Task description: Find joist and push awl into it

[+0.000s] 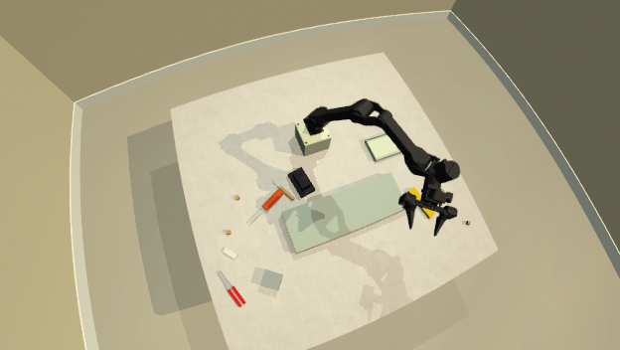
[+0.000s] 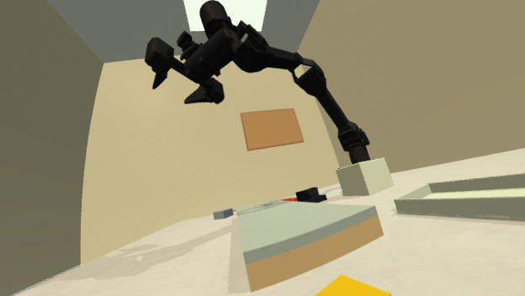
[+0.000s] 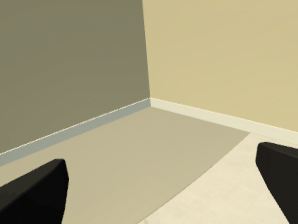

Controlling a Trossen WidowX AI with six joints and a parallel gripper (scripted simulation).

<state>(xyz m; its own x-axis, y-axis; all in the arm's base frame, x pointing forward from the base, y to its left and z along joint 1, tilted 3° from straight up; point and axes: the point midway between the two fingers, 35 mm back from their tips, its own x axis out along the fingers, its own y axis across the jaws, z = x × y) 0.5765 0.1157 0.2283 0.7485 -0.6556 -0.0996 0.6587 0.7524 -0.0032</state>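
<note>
Right now the stud finder is 42 cm behind my gripper tip, 32 cm below it and 23 cm to the right of it. The rest, counted from my gripper tip: white strip 40 cm to the left, 36 cm below, 22 cm behind; then tray 43 cm behind, 35 cm below, 22 cm to the left; then yellow bar 35 cm below, 25 cm to the left, 11 cm behind.
</note>
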